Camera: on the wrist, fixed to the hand. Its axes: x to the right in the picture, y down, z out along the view.
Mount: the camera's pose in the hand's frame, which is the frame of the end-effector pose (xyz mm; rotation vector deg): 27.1 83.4 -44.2 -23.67 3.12 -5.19
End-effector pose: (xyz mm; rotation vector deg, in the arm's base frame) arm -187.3 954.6 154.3 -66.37 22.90 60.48
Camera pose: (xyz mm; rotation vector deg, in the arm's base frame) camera -233.1 929.6 71.1 -89.37 9.80 60.55
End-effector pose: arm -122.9 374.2 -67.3 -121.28 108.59 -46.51
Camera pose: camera -216.2 343.8 -63.4 126.04 -111.20 27.32
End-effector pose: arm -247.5 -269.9 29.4 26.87 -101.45 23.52
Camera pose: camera -259.8 -178.7 63.8 13.72 -98.36 -0.61
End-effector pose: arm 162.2 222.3 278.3 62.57 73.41 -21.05
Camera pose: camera 207.9 307.5 295.6 40.08 79.24 -7.46
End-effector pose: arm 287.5 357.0 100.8 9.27 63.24 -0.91
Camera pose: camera 268.3 447.3 67.5 -14.86 65.60 7.77
